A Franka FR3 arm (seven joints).
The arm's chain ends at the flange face. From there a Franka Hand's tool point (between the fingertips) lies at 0.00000 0.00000 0.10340 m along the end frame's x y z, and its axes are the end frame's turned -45 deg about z.
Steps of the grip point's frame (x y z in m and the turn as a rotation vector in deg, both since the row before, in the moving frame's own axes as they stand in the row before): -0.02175, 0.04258, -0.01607, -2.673, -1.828, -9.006; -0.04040, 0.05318, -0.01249, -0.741, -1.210, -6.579; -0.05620, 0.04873, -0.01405, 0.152, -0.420, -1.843; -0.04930, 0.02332, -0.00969, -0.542, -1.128, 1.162; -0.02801, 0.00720, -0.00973, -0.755, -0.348, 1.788; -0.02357, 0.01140, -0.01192, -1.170, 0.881, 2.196
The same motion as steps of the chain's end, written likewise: 0.01321, 0.03986, -0.01591, -3.183, 0.598, -9.006; 0.00949, 0.06365, -0.01246, -1.380, -0.332, -6.579; -0.00456, 0.07384, -0.01405, -0.190, -0.404, -1.843; -0.01760, 0.04923, -0.00967, -1.181, -0.414, 1.162; -0.01521, 0.02348, -0.00972, -0.780, 0.288, 1.788; -0.01121, 0.02431, -0.01189, -0.204, 1.450, 2.196
